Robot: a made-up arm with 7 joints.
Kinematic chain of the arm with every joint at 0, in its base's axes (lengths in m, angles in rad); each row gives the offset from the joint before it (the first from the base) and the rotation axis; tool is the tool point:
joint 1: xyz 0 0 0 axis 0 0.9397 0.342
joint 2: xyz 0 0 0 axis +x
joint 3: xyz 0 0 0 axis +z
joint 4: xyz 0.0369 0 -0.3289 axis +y
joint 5: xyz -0.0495 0 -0.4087 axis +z
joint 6: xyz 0 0 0 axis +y
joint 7: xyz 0 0 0 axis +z
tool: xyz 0 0 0
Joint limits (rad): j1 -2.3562..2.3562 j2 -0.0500..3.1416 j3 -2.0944..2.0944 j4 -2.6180..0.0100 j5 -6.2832..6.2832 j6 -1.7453..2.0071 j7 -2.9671..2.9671
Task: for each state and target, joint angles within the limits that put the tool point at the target. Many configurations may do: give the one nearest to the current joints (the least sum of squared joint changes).
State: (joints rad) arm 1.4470 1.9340 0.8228 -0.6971 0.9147 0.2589 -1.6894
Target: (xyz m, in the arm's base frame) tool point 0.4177 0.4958 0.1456
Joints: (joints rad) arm 1.1811 1.9763 1.0688 -1.1643 0.9147 0.2589 -1.6894
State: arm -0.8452 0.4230 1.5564 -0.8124 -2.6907 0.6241 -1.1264
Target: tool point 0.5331 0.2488 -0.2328
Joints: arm -0.6958 -0.0500 1.0402 -1.3419 -2.6907 0.6241 -1.1264
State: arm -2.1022 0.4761 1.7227 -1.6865 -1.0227 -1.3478 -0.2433
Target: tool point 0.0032 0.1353 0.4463
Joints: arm -2.3562 0.1086 0.9080 -2.0308 -1.0227 -1.3478 -0.2433
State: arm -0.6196 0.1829 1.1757 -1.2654 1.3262 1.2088 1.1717
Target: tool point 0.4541 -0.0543 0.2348
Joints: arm -1.0984 -0.0500 0.3259 -1.8572 1.3262 1.2088 1.1717
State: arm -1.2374 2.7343 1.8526 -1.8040 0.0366 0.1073 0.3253
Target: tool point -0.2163 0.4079 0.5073
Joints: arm -0.7320 1.9917 1.3909 -1.0238 0.0366 0.1073 0.3253
